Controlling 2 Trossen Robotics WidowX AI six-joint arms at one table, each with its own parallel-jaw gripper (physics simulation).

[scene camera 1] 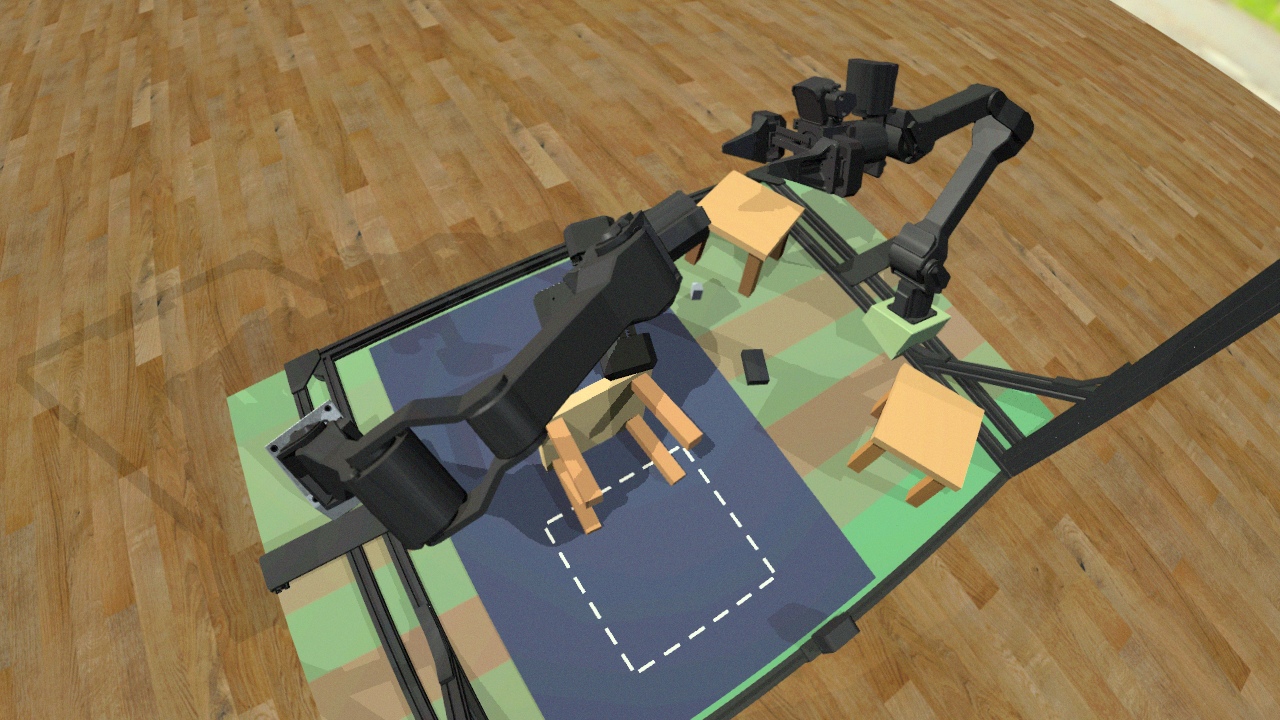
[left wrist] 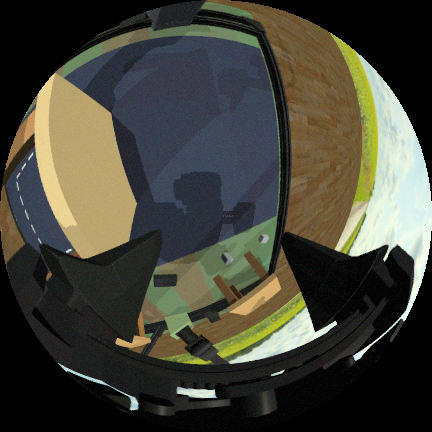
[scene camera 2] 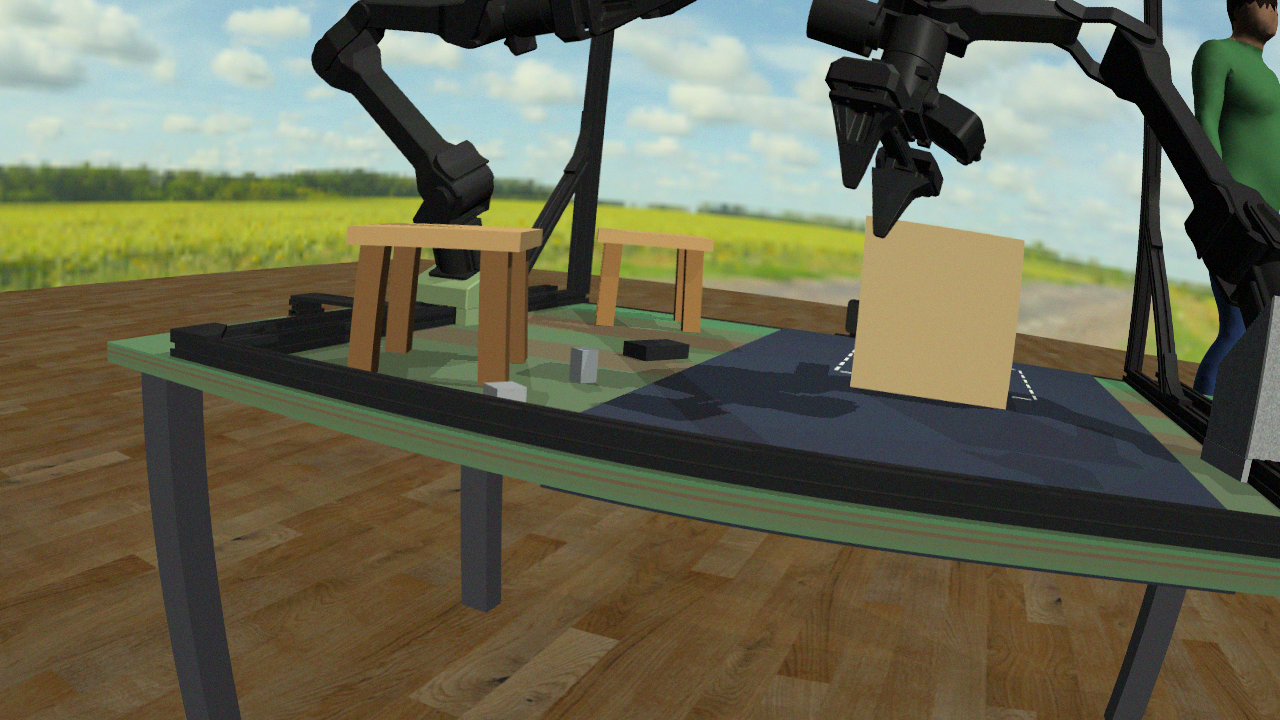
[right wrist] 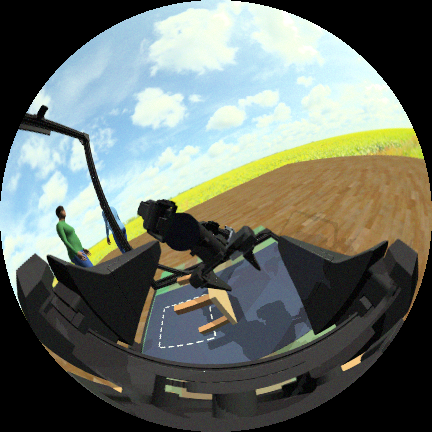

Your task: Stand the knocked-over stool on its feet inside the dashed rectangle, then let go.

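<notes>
The knocked-over stool [scene camera 1: 590, 419] [scene camera 2: 939, 313] [left wrist: 90, 160] [right wrist: 222, 305] lies on its side, seat on edge. In scene camera 1 its legs point down-right, their ends at the near-top edge of the dashed rectangle [scene camera 1: 772, 575] [right wrist: 161, 346]. My left gripper [scene camera 2: 866, 210] [left wrist: 224, 237] [right wrist: 244, 280] is open and empty, pointing down by the seat's upper edge; whether a finger touches it I cannot tell. Its arm hides part of it in scene camera 1. My right gripper [scene camera 1: 741, 161] is open and empty, raised beyond an upright stool.
Upright stools stand at the top [scene camera 1: 750, 214] [scene camera 2: 443, 236] and the right [scene camera 1: 930, 425] [scene camera 2: 653, 240] of scene camera 1. A black block [scene camera 1: 754, 366] [scene camera 2: 656, 349] and small grey blocks [scene camera 1: 696, 291] [scene camera 2: 583, 365] lie between them and the blue mat [scene camera 1: 572, 662]. Black rails edge the table.
</notes>
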